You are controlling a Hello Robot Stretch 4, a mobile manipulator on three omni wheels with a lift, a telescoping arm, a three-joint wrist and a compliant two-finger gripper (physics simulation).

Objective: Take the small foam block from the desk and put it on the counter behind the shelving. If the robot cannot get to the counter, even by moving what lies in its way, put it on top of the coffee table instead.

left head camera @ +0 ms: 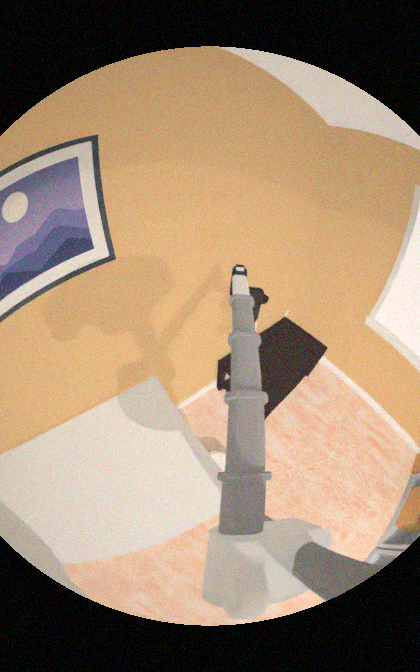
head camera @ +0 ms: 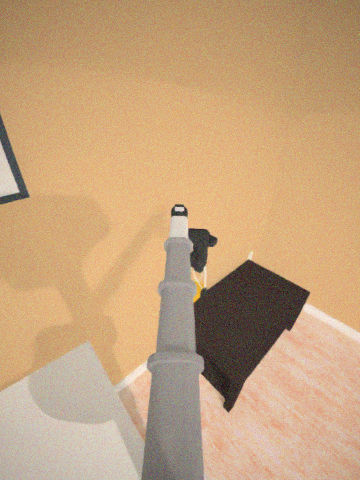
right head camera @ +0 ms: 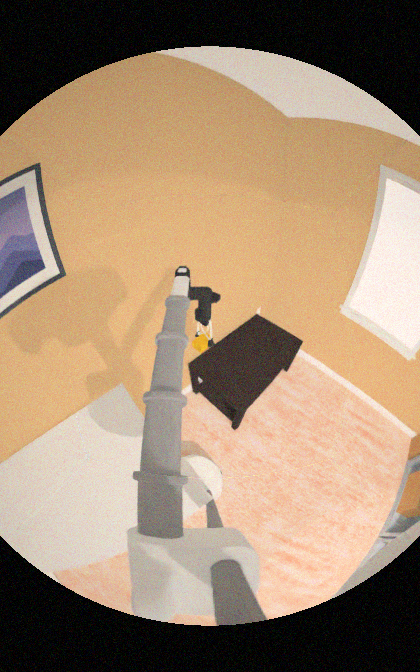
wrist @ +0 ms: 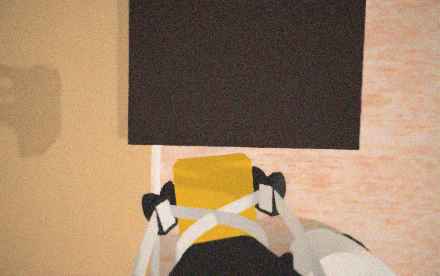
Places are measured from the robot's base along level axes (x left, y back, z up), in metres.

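Where they show: gripper, between the fingertips: (wrist: 213, 189).
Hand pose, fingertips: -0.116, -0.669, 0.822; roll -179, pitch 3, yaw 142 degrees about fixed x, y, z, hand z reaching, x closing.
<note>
After its pixels a point has its place, as x, y, z.
My gripper (right head camera: 204, 340) (wrist: 213, 189) @(-0.116, -0.669, 0.822) is shut on the small yellow foam block (head camera: 197, 291) @(-0.120, -0.636, 0.861) (right head camera: 200, 343) (wrist: 214, 175) @(-0.132, -0.681, 0.863), with one finger pad on each side of it. The block hangs off the near short end of a dark brown table (head camera: 250, 315) @(-0.499, -0.840, 0.416) (left head camera: 292, 355) (right head camera: 250, 345) (wrist: 245, 75) @(-0.289, -0.745, 0.416). In the wrist view a strip of floor shows between block and table edge. I cannot tell whether this table is the desk or the coffee table. The arm hides part of the block in the head view. The counter cannot be made out for certain.
A large pale surface (head camera: 55, 440) @(0.349, -0.141, 0.686) (left head camera: 100, 480) (right head camera: 60, 490) lies left of the arm, against the tan wall. Part of a grey-framed shelving unit (left head camera: 403, 501) shows at the lower right. A picture (left head camera: 50, 240) and a window (right head camera: 395, 270) are on the walls.
</note>
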